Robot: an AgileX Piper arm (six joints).
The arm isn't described. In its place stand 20 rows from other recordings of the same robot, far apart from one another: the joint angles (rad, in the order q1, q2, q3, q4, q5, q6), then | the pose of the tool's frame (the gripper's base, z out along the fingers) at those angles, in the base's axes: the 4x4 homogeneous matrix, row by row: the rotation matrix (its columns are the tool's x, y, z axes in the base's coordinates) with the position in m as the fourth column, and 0 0 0 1 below.
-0.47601, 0.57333, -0.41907, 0.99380, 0.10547, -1.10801 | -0.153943 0.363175 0.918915 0.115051; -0.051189 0.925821 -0.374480 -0.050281; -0.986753 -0.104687 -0.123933 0.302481; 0 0 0 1
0.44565, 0.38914, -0.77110, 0.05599, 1.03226, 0.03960 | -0.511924 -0.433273 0.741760 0.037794; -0.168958 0.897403 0.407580 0.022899; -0.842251 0.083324 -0.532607 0.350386; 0 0 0 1
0.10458, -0.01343, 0.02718, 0.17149, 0.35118, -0.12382 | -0.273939 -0.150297 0.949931 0.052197; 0.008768 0.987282 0.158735 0.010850; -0.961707 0.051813 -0.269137 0.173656; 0 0 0 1
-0.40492, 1.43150, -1.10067, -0.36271, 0.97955, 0.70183 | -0.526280 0.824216 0.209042 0.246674; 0.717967 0.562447 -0.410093 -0.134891; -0.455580 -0.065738 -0.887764 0.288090; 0 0 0 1
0.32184, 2.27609, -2.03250, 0.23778, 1.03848, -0.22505 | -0.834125 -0.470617 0.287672 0.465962; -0.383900 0.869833 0.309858 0.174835; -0.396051 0.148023 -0.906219 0.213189; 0 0 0 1
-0.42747, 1.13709, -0.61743, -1.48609, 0.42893, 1.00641 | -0.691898 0.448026 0.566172 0.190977; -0.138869 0.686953 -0.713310 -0.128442; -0.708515 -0.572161 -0.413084 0.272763; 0 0 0 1
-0.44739, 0.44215, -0.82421, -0.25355, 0.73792, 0.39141 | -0.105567 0.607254 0.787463 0.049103; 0.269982 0.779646 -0.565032 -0.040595; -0.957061 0.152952 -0.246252 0.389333; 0 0 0 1
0.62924, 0.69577, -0.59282, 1.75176, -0.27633, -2.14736 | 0.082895 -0.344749 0.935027 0.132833; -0.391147 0.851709 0.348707 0.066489; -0.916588 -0.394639 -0.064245 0.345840; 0 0 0 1
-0.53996, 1.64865, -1.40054, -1.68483, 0.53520, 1.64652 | -0.129580 0.869989 0.475739 0.310472; 0.020760 0.482059 -0.875893 -0.239847; -0.991352 -0.103622 -0.080527 0.375742; 0 0 0 1
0.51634, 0.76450, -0.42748, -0.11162, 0.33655, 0.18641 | -0.515982 -0.426334 0.742968 0.129626; -0.199947 0.903331 0.379494 0.069741; -0.832937 0.047258 -0.551347 0.255480; 0 0 0 1
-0.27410, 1.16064, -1.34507, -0.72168, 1.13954, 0.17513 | -0.758236 0.513809 0.401346 0.189069; 0.066590 0.673391 -0.736281 -0.109894; -0.648570 -0.531550 -0.544804 0.436256; 0 0 0 1
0.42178, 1.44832, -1.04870, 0.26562, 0.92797, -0.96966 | -0.256135 -0.941772 0.217853 0.247181; -0.889590 0.317827 0.328048 0.131869; -0.378186 -0.109775 -0.919198 0.268207; 0 0 0 1
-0.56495, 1.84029, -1.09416, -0.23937, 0.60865, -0.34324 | -0.979512 0.072060 0.188054 0.290875; 0.016922 0.959939 -0.279699 -0.198981; -0.200675 -0.270786 -0.941491 0.163107; 0 0 0 1
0.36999, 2.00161, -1.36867, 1.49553, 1.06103, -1.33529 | -0.650298 -0.758497 0.042369 0.356985; -0.208866 0.232137 0.949993 0.223411; -0.730402 0.608929 -0.309382 0.223957; 0 0 0 1
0.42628, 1.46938, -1.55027, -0.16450, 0.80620, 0.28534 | -0.584623 -0.227600 0.778726 0.301555; -0.079986 0.971337 0.223846 0.125133; -0.807353 0.068579 -0.586071 0.418154; 0 0 0 1
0.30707, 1.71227, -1.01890, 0.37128, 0.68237, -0.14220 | -0.950089 -0.221525 0.219675 0.302765; -0.147415 0.939342 0.309686 0.117849; -0.274953 0.261846 -0.925115 0.188160; 0 0 0 1
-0.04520, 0.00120, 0.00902, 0.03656, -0.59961, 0.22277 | 0.620689 -0.097185 0.778011 0.036795; 0.222396 0.973356 -0.055838 -0.003543; -0.751855 0.207684 0.625765 0.260103; 0 0 0 1
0.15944, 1.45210, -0.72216, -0.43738, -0.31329, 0.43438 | -0.349661 -0.272648 0.896326 0.297586; -0.040323 0.960211 0.276350 0.059885; -0.936008 0.060486 -0.346742 0.243735; 0 0 0 1
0.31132, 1.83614, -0.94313, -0.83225, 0.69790, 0.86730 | -0.935404 -0.001048 0.353578 0.318548; -0.146699 0.911015 -0.385396 0.057079; -0.321711 -0.412371 -0.852322 0.142167; 0 0 0 1
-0.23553, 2.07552, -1.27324, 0.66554, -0.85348, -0.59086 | -0.057215 0.656711 0.751969 0.432203; -0.090231 0.746719 -0.658991 -0.147268; -0.994276 -0.105555 0.016533 0.205208; 0 0 0 1
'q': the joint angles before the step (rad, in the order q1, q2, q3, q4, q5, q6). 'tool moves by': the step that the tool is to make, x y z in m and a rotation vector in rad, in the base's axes. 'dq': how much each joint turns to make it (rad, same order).
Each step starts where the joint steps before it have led.
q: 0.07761, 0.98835, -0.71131, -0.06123, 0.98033, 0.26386
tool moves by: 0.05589, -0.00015, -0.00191, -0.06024, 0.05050, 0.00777
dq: -0.00001, 0.23619, -0.14728, -0.06237, -0.03322, 0.01043
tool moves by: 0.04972, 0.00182, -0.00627, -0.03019, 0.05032, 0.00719
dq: 0.00000, 0.20012, -0.15419, -0.02716, 0.00665, 0.00001
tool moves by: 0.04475, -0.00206, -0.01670, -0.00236, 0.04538, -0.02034
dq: -0.01766, 0.18229, -0.13548, -0.00010, -0.00102, 0.00300
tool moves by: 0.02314, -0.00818, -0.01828, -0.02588, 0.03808, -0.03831
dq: -0.02113, 0.10829, -0.06310, -0.03384, -0.00161, 0.03155
